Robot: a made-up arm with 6 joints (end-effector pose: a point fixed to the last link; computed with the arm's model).
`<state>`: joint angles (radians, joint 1 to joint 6).
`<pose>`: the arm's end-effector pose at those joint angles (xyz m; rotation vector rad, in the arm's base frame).
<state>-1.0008 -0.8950 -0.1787 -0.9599 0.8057 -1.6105</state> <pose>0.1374 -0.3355 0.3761 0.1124 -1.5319 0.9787</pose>
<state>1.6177 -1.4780 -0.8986 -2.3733 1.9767 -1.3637</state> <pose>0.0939 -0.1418 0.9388 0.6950 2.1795 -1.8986</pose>
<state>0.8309 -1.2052 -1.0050 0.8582 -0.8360 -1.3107</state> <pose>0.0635 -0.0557 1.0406 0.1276 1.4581 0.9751</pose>
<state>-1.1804 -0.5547 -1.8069 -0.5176 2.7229 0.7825</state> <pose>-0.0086 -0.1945 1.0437 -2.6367 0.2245 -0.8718</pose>
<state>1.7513 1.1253 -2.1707 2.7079 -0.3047 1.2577</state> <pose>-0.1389 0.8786 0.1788 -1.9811 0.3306 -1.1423</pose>
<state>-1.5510 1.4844 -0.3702 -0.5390 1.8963 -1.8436</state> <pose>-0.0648 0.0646 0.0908 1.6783 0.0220 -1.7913</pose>
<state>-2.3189 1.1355 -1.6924 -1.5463 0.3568 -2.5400</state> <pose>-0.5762 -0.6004 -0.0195 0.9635 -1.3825 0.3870</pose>
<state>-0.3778 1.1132 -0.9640 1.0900 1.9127 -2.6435</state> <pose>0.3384 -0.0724 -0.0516 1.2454 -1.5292 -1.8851</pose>
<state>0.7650 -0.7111 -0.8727 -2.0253 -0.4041 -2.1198</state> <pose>0.2653 0.3094 0.7508 -0.5596 -0.7690 -1.8552</pose>
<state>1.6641 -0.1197 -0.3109 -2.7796 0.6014 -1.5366</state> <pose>-0.0124 0.3830 0.1935 -0.4319 -1.3971 -1.3552</pose>
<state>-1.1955 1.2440 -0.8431 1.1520 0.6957 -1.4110</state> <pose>0.1079 -0.2230 -0.2120 -1.0420 -1.0081 -1.6103</pose>
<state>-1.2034 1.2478 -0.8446 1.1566 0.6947 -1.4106</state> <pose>0.1058 -0.2230 -0.2132 -1.0517 -1.0004 -1.6180</pose>
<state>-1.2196 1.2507 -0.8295 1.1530 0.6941 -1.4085</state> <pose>0.0986 -0.2142 -0.2116 -1.0538 -0.9745 -1.6307</pose>
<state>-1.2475 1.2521 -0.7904 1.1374 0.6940 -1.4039</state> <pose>0.0849 -0.1923 -0.2051 -1.0435 -0.9231 -1.6506</pose>
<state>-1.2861 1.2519 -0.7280 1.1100 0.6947 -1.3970</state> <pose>0.0671 -0.1574 -0.1920 -1.0179 -0.8482 -1.6779</pose>
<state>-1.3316 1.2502 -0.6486 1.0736 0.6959 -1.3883</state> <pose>0.0494 -0.1133 -0.1716 -0.9771 -0.7587 -1.7108</pose>
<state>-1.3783 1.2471 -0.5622 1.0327 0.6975 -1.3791</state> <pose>0.0355 -0.0663 -0.1448 -0.9245 -0.6671 -1.7458</pose>
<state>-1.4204 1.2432 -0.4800 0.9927 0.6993 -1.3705</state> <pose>0.0268 -0.0232 -0.1154 -0.8673 -0.5853 -1.7785</pose>
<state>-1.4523 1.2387 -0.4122 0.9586 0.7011 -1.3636</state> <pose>0.0226 0.0105 -0.0885 -0.8149 -0.5228 -1.8038</pose>
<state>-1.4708 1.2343 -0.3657 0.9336 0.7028 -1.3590</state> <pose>0.0209 0.0325 -0.0687 -0.7749 -0.4844 -1.8184</pose>
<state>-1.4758 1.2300 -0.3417 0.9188 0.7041 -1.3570</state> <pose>0.0202 0.0429 -0.0581 -0.7512 -0.4696 -1.8217</pose>
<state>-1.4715 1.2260 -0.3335 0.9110 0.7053 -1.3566</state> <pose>0.0196 0.0456 -0.0545 -0.7392 -0.4705 -1.8172</pose>
